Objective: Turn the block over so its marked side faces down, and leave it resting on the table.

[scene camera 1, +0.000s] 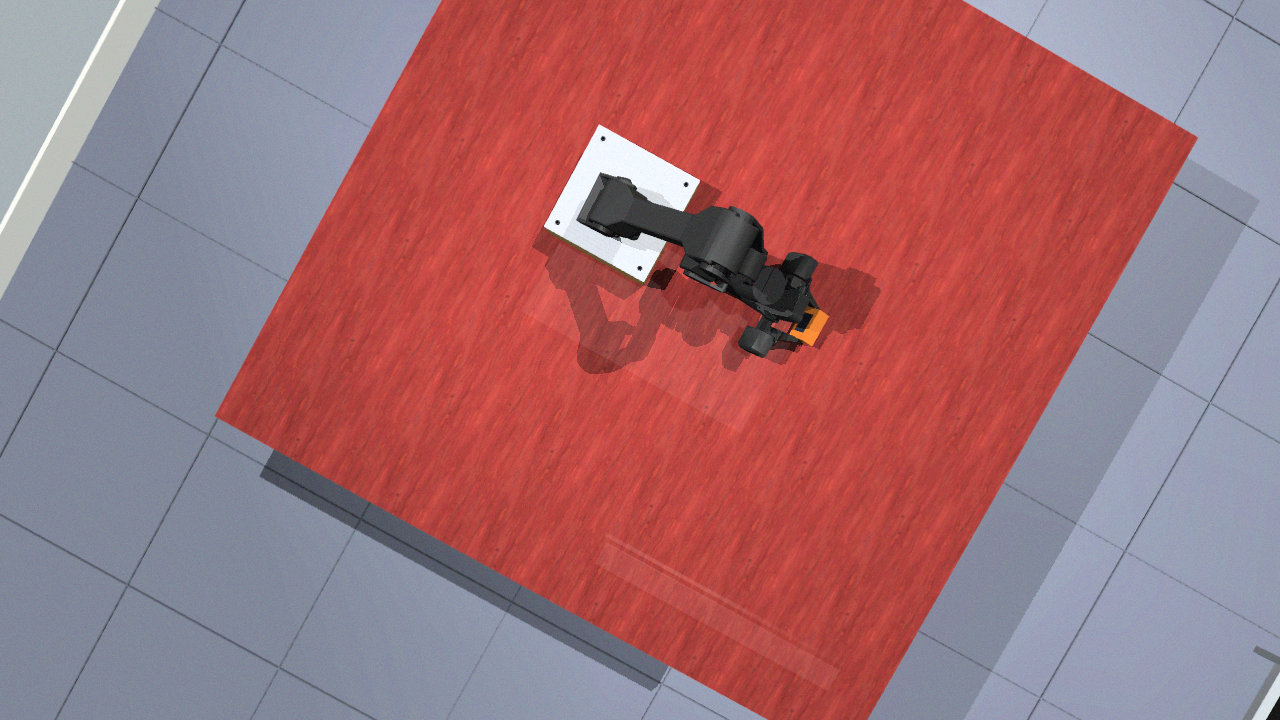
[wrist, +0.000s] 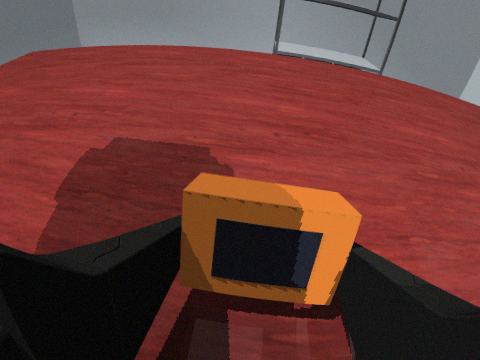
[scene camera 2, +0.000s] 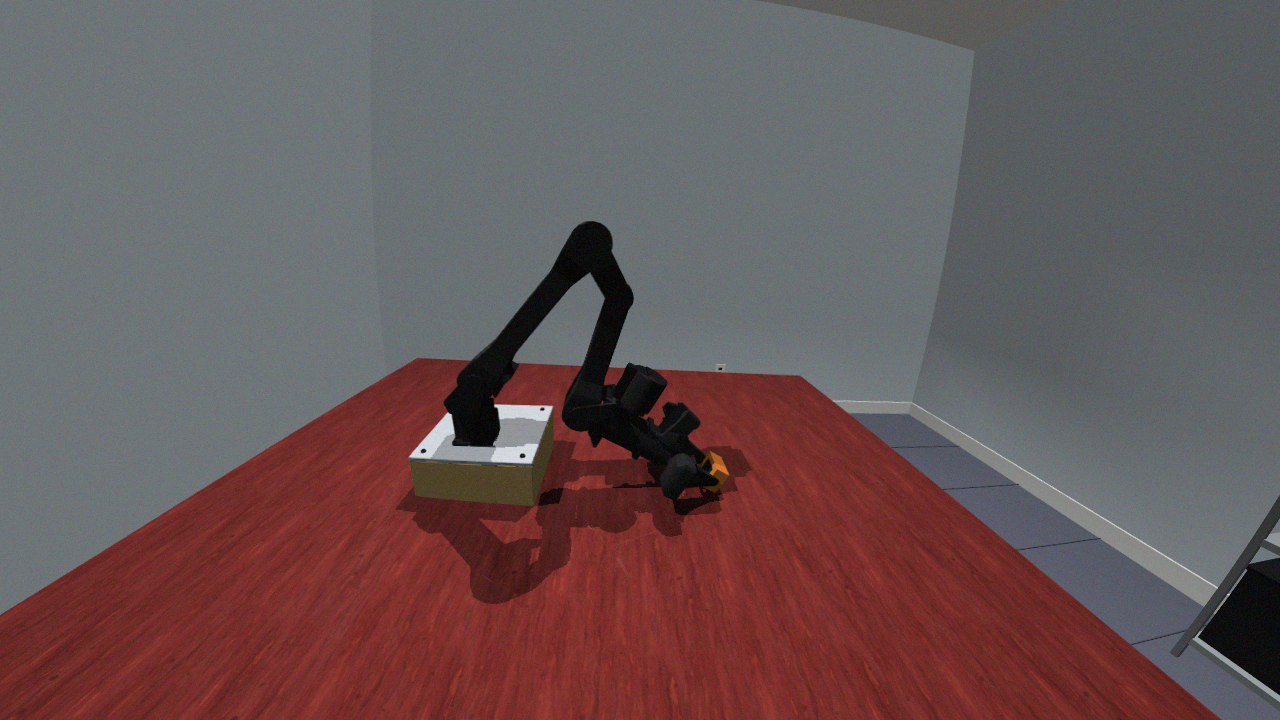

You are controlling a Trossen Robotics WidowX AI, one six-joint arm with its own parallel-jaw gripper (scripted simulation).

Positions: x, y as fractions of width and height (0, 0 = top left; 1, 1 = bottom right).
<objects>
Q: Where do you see a block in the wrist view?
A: At 0.56, 0.67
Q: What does my gripper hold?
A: A block.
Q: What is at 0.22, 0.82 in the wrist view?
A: My gripper.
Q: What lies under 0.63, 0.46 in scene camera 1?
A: A block.
</objects>
